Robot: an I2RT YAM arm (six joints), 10 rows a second.
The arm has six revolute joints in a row. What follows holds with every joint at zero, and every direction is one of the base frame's.
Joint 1 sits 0.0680 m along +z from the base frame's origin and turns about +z.
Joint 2 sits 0.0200 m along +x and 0.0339 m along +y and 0.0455 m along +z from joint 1 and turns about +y.
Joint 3 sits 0.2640 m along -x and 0.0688 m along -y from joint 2 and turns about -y.
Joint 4 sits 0.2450 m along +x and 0.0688 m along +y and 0.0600 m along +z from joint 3 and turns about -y.
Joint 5 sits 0.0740 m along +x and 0.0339 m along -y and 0.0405 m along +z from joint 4 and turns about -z.
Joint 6 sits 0.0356 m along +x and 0.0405 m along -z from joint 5 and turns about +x.
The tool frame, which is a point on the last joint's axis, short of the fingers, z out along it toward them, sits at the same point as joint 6; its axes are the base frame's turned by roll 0.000, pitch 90.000 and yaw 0.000 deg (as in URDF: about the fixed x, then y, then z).
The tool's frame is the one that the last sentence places.
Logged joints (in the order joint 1, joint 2, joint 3, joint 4, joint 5, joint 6), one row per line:
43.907, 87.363, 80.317, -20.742, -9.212, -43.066
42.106, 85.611, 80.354, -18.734, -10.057, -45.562
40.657, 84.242, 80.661, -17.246, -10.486, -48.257
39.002, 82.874, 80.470, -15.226, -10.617, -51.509
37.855, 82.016, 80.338, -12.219, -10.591, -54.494
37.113, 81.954, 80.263, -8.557, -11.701, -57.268
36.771, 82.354, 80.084, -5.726, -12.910, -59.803
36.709, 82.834, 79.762, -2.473, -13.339, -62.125
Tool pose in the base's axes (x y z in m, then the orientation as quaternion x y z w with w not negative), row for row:
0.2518, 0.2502, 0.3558, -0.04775, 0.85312, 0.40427, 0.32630
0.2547, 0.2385, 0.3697, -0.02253, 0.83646, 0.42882, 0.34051
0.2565, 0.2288, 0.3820, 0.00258, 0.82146, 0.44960, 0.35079
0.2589, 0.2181, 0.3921, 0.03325, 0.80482, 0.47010, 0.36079
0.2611, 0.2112, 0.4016, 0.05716, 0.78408, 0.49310, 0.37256
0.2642, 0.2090, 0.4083, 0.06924, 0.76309, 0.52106, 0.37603
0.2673, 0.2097, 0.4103, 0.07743, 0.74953, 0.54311, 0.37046
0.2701, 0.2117, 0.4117, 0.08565, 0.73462, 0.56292, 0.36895
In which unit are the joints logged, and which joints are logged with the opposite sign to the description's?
The joints are logged in degrees. Opposite sign: joint 6.
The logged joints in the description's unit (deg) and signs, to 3 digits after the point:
43.907, 87.363, 80.317, -20.742, -9.212, 43.066
42.106, 85.611, 80.354, -18.734, -10.057, 45.562
40.657, 84.242, 80.661, -17.246, -10.486, 48.257
39.002, 82.874, 80.470, -15.226, -10.617, 51.509
37.855, 82.016, 80.338, -12.219, -10.591, 54.494
37.113, 81.954, 80.263, -8.557, -11.701, 57.268
36.771, 82.354, 80.084, -5.726, -12.910, 59.803
36.709, 82.834, 79.762, -2.473, -13.339, 62.125

